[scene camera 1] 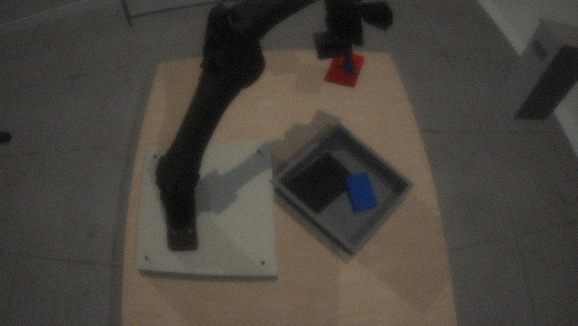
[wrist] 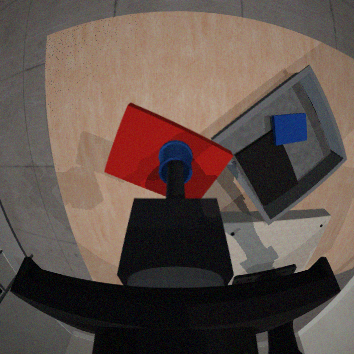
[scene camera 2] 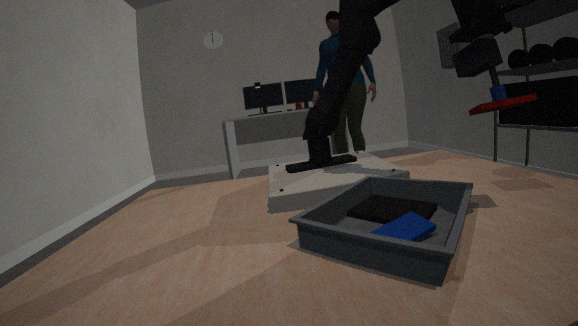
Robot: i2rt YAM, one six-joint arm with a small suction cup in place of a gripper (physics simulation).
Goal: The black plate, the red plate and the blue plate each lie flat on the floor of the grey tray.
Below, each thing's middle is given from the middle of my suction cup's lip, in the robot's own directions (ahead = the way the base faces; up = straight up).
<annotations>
Right now my suction cup is 40 mm past the grey tray [scene camera 2: 325, 228], 210 mm to the left of it and 180 mm above it. The rest, counted from my suction cup: blue plate [scene camera 2: 412, 227] 220 mm to the right, 190 mm below; then red plate [scene camera 1: 335, 74] 10 mm to the left, 20 mm below; then black plate [scene camera 1: 318, 185] 90 mm behind, 180 mm to the right, 190 mm below.
</annotations>
